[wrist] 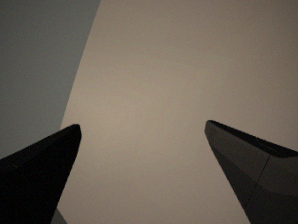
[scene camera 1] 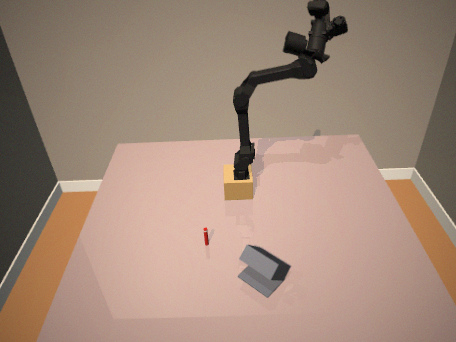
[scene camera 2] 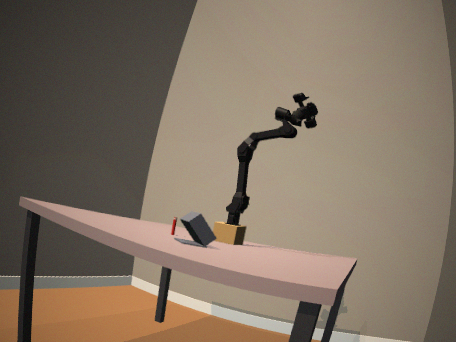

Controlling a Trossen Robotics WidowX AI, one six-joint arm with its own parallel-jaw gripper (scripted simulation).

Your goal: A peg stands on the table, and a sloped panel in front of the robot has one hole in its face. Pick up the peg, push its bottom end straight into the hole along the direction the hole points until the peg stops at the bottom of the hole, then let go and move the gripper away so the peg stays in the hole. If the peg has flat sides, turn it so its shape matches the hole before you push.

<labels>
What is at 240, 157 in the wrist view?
My gripper.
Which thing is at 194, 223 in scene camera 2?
A grey sloped panel.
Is my gripper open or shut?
Open.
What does my gripper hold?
Nothing.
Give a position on a grey sloped panel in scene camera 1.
253, 256
</labels>
